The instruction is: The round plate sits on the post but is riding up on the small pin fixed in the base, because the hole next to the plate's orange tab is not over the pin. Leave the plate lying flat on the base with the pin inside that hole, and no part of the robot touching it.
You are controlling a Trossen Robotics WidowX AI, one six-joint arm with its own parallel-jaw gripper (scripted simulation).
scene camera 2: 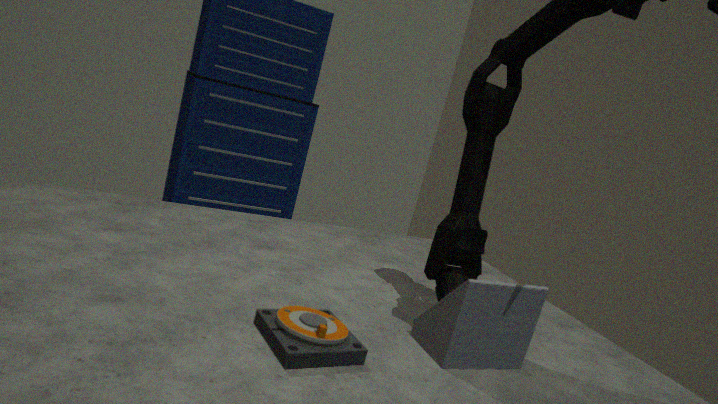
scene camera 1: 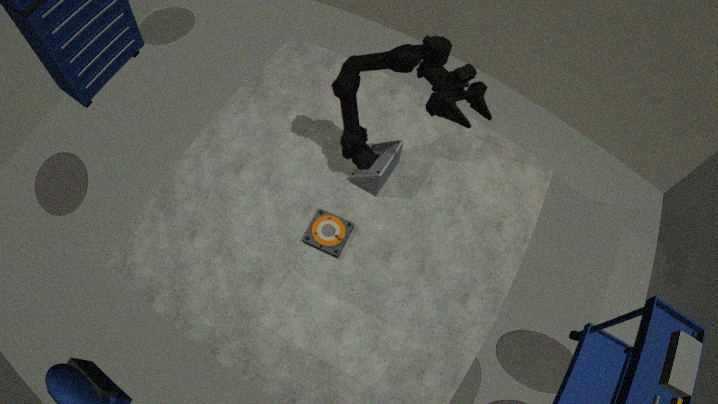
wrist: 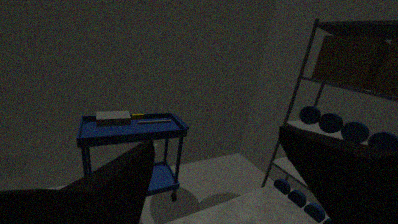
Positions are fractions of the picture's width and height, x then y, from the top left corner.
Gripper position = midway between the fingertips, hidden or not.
Note:
My gripper (scene camera 1: 0.67,0.31) is open, holding nothing. Also in view: a square base (scene camera 2: 0.41,0.87).
My gripper is seen too in the wrist view (wrist: 0.55,0.62). The square base shows as well in scene camera 1 (scene camera 1: 0.43,0.59).

